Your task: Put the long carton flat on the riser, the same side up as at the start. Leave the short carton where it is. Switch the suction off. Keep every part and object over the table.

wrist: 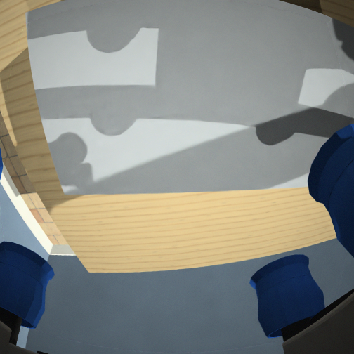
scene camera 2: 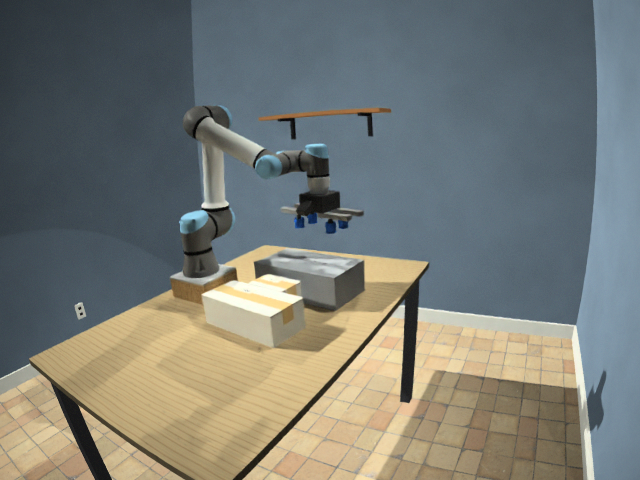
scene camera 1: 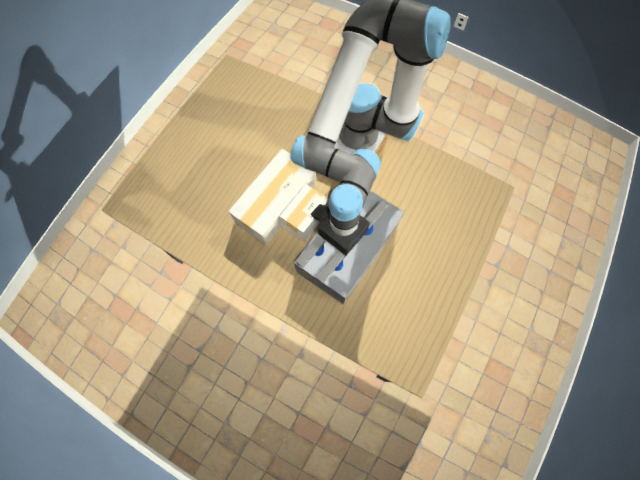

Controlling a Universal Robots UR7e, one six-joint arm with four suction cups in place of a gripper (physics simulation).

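Observation:
The long carton, white with an orange tape strip and a label on top, lies flat on the table. The short carton, also white with orange tape, lies between it and the riser; any gaps are hard to tell. The grey riser stands beside the short carton, with no carton on its top. My gripper is open, its blue suction cups hanging well above the riser and holding nothing. Neither carton shows in the wrist view.
The wooden table carries everything. The arm's base block stands on the table behind the cartons. An orange wall shelf is behind the arm in the second scene view.

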